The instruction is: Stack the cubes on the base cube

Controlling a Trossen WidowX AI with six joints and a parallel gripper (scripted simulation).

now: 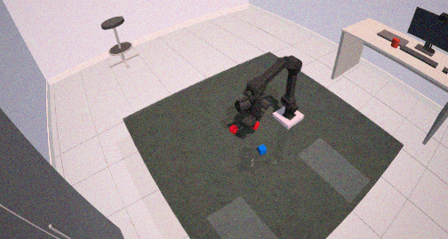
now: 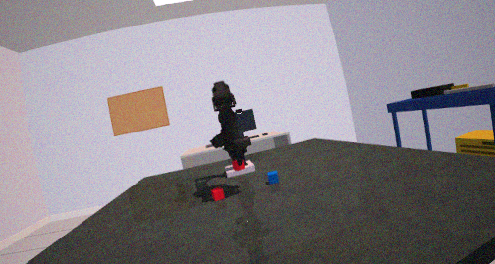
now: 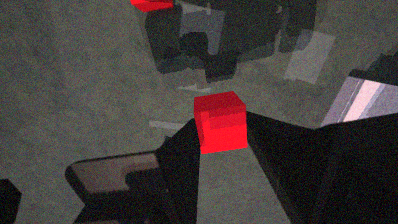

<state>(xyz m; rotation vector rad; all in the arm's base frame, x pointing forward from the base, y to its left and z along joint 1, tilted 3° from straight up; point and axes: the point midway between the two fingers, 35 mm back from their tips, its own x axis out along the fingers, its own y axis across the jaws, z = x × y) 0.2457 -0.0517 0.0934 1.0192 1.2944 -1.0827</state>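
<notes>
The blue base cube is 11 cm to the left of my gripper tip, 7 cm below it and 5 cm ahead of it.
</notes>
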